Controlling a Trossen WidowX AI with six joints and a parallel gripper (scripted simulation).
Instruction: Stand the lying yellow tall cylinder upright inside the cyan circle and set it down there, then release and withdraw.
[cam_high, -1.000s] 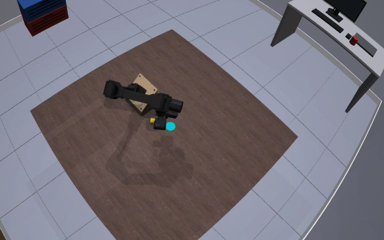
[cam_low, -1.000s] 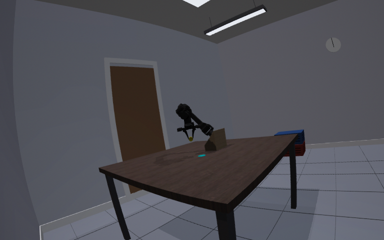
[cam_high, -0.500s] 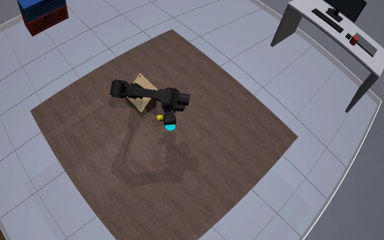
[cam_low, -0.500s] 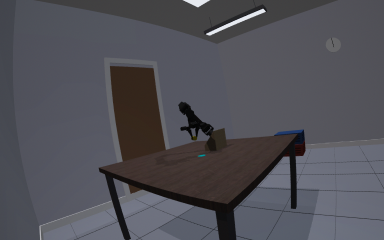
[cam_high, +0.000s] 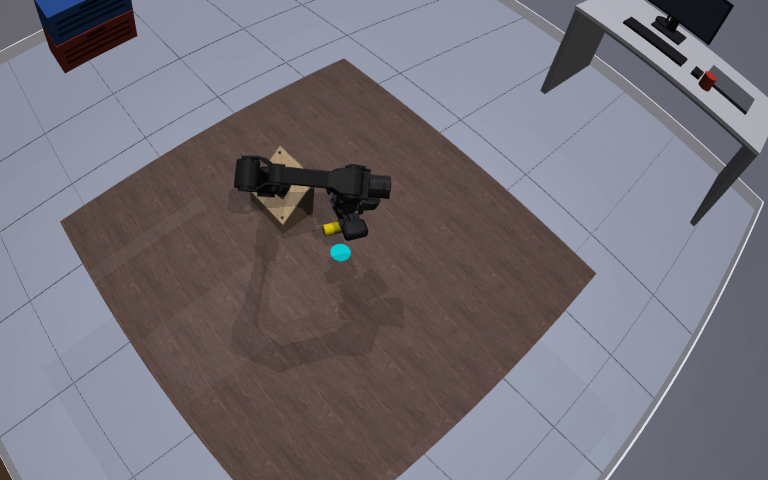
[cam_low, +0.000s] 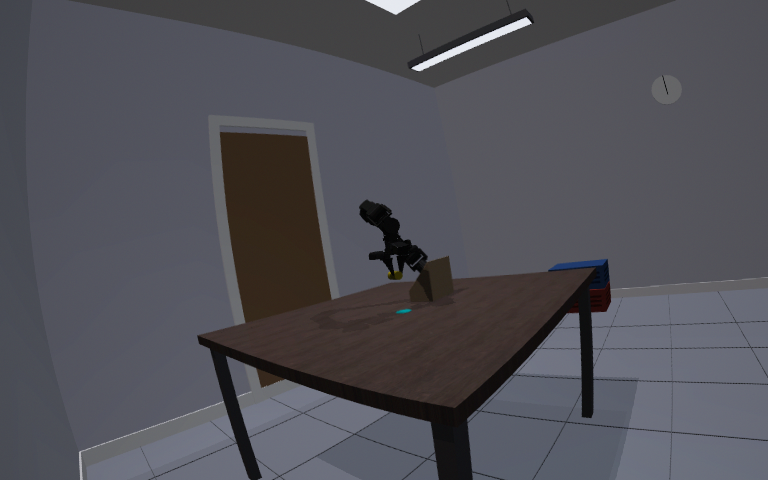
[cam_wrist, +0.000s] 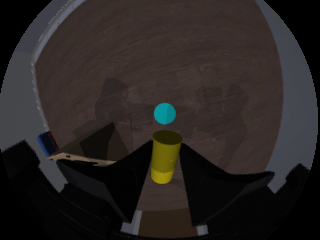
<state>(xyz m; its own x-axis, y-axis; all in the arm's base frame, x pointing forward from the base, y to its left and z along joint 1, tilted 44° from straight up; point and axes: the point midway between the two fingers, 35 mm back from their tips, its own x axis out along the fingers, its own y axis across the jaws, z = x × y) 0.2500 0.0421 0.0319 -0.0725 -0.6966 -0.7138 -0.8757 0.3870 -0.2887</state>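
Now: the cyan circle 140 mm below my gripper tip. From my gripper tip the other things lie so: yellow tall cylinder: 10 mm behind, 20 mm to the right.
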